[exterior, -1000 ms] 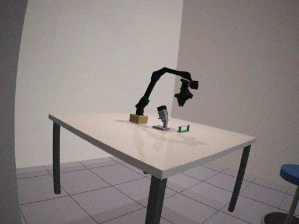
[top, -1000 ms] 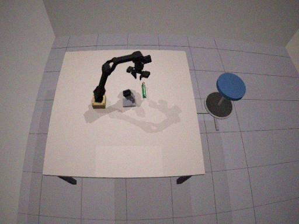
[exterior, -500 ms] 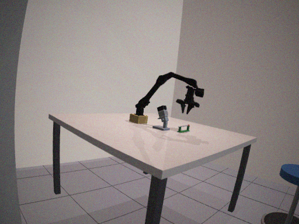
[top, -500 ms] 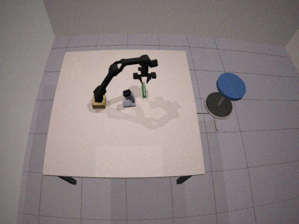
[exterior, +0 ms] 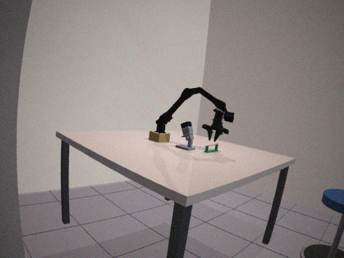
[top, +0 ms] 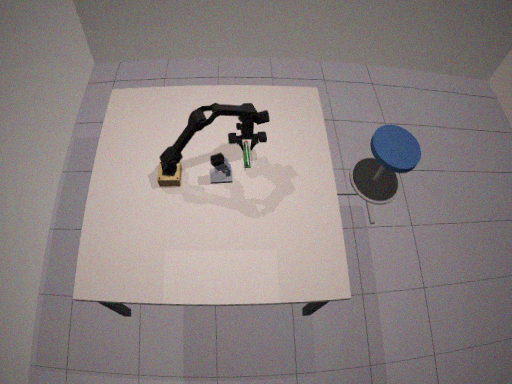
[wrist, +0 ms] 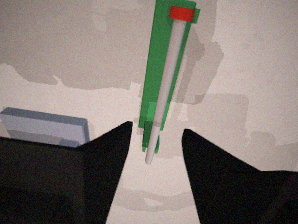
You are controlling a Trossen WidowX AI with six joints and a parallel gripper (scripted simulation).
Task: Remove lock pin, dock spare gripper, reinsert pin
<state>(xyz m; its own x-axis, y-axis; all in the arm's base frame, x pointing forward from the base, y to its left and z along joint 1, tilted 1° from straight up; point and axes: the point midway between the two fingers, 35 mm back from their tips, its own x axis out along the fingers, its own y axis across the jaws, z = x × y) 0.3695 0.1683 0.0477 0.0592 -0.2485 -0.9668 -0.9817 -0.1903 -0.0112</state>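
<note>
My gripper tip is 1 cm to the right of the green cradle and 5 cm above it. Round my gripper tip: spare gripper (11 cm behind, 13 cm to the right, 5 cm above); then socket (11 cm behind, 12 cm to the right, 2 cm below).
</note>
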